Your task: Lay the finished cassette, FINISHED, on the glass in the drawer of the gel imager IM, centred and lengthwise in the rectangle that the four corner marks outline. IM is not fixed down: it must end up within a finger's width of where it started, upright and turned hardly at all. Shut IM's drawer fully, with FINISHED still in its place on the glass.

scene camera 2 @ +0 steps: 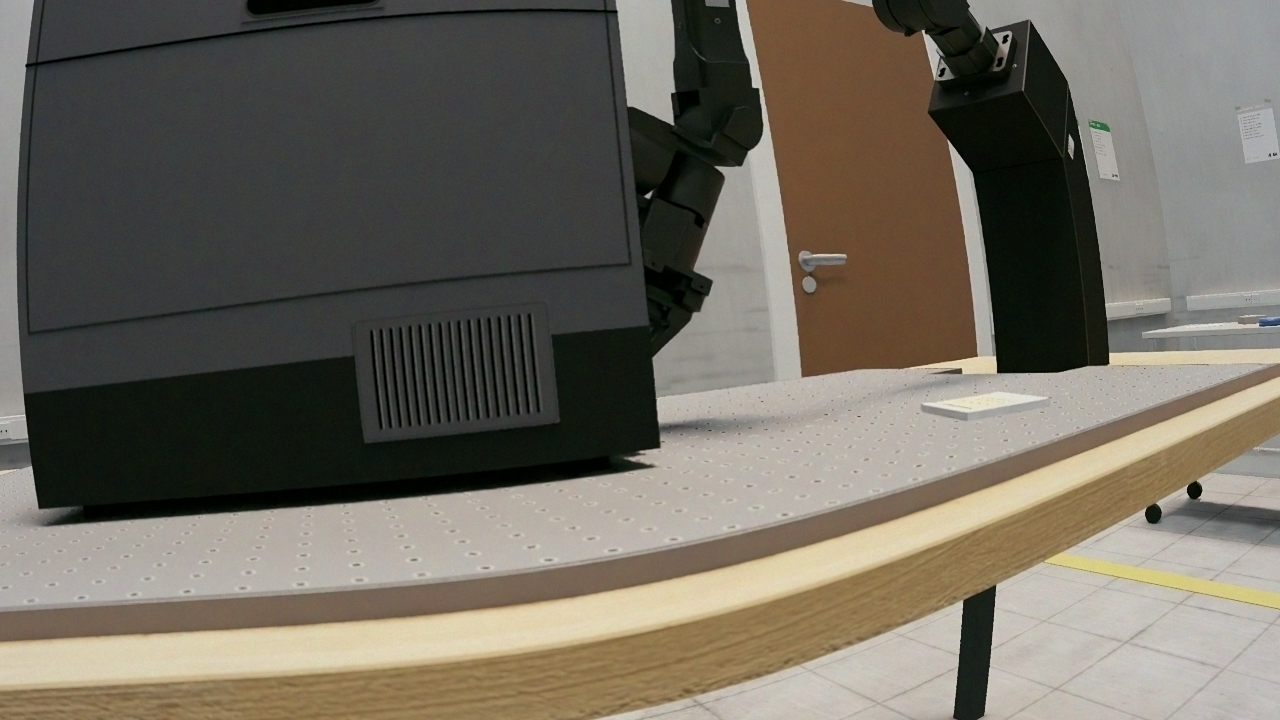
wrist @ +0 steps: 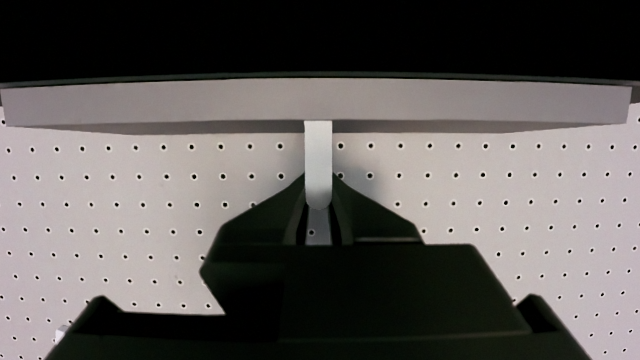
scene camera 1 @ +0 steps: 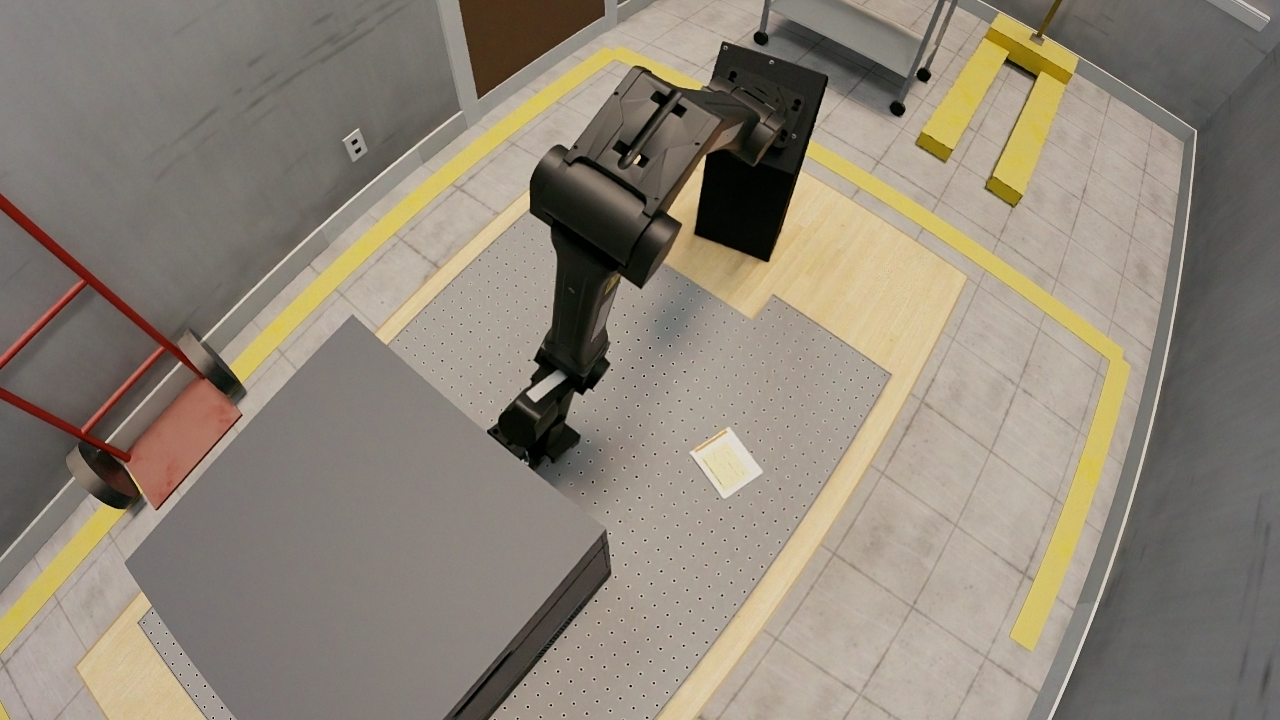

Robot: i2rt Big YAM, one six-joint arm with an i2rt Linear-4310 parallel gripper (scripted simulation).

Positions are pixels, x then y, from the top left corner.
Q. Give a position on a gel imager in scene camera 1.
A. At 361,541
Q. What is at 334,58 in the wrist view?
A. A gel imager.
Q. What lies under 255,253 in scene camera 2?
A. A gel imager.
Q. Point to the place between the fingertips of my gripper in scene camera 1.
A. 529,467
